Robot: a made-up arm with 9 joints.
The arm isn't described. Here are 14 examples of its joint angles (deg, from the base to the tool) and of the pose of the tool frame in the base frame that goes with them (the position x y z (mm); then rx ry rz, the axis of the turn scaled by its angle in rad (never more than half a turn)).
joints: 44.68 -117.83 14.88 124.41 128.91 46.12 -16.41 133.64 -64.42
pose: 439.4 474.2 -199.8 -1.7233 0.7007 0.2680
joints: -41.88 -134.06 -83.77 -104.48 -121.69 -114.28 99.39 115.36 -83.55
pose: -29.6 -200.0 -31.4 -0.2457 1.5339 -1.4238
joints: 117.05 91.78 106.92 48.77 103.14 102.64 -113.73 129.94 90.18
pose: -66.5 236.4 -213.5 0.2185 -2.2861 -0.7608
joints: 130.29 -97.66 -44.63 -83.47 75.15 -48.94 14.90 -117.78 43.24
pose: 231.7 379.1 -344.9 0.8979 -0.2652 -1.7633
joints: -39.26 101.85 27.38 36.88 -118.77 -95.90 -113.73 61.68 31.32
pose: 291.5 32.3 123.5 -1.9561 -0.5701 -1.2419
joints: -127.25 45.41 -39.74 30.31 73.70 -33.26 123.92 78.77 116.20
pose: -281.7 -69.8 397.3 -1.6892 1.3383 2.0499
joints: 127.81 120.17 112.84 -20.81 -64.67 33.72 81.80 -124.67 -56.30
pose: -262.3 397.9 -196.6 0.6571 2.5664 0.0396
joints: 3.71 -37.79 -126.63 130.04 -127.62 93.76 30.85 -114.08 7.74
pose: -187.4 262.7 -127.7 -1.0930 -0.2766 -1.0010
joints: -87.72 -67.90 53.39 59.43 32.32 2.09 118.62 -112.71 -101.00
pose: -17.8 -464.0 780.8 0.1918 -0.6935 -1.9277
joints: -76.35 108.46 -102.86 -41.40 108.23 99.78 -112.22 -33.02 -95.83
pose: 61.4 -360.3 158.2 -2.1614 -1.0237 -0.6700
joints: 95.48 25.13 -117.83 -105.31 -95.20 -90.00 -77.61 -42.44 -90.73
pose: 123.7 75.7 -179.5 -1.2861 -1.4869 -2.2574
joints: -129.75 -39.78 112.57 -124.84 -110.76 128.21 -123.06 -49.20 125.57
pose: 79.9 -446.1 100.2 -0.0673 0.9412 -1.5767
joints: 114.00 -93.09 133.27 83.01 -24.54 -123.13 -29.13 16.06 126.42
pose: -338.1 -162.0 -879.5 1.4522 -1.8715 1.6350
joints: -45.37 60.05 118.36 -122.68 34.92 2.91 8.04 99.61 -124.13
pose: -328.3 179.3 387.3 -1.1696 -0.8493 1.4981
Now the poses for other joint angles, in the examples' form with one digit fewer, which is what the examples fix.
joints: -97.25 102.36 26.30 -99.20 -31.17 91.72 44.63 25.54 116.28
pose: 509 318 467 -0.242 1.774 -0.779
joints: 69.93 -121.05 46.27 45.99 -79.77 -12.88 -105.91 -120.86 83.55
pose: 49 435 -335 -1.053 -1.077 -0.288
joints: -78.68 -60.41 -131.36 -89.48 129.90 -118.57 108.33 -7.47 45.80
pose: 281 291 523 -0.763 1.645 -1.575
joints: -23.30 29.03 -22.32 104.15 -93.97 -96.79 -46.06 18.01 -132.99
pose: 438 402 126 -1.085 -0.866 -0.356
